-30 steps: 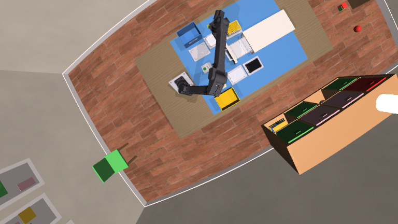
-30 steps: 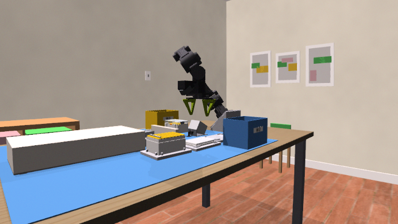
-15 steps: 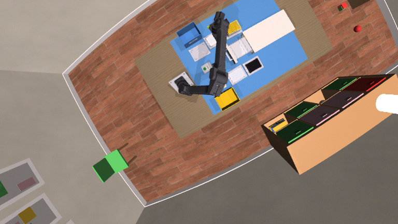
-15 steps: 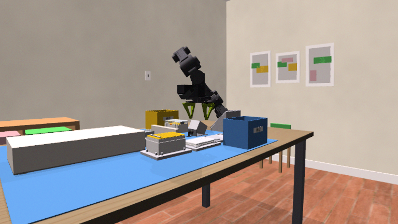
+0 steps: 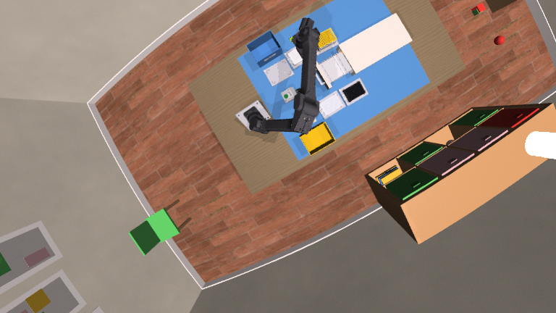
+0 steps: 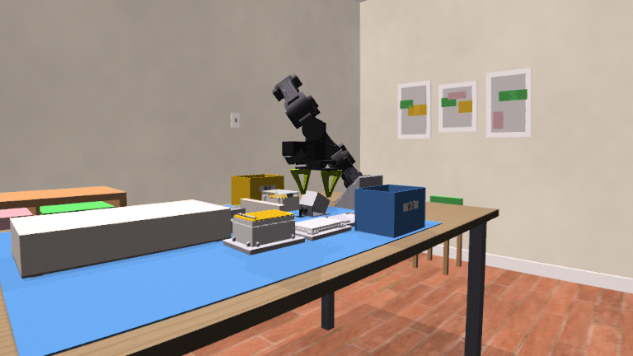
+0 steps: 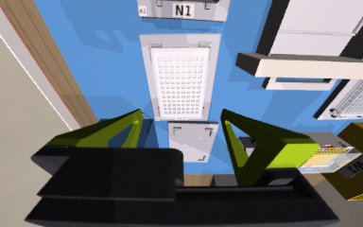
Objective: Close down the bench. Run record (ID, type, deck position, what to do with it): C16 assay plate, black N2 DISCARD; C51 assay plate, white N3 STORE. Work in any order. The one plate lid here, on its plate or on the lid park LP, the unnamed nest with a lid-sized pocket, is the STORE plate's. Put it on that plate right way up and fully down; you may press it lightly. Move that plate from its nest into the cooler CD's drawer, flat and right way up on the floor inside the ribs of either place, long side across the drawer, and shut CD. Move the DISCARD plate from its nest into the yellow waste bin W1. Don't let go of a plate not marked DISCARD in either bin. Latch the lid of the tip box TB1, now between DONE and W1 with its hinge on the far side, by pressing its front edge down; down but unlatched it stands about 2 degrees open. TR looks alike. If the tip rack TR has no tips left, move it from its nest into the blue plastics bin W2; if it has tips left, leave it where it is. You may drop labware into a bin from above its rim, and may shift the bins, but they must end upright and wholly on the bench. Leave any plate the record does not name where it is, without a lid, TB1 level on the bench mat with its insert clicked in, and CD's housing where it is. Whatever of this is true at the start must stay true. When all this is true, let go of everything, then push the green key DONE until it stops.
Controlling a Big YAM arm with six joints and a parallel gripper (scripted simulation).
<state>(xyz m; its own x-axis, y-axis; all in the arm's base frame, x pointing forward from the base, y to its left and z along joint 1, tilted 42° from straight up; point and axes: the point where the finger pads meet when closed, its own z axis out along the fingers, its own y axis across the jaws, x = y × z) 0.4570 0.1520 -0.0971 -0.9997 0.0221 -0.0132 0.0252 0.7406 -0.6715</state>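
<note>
Now: hand 90 mm above the plate lid. From my hand the other things lie so: tip rack TR (170 mm ahead, 10 mm to the right, 60 mm below); nest label N1 (100 mm ahead, 100 mm below); white plate (90 mm below).
</note>
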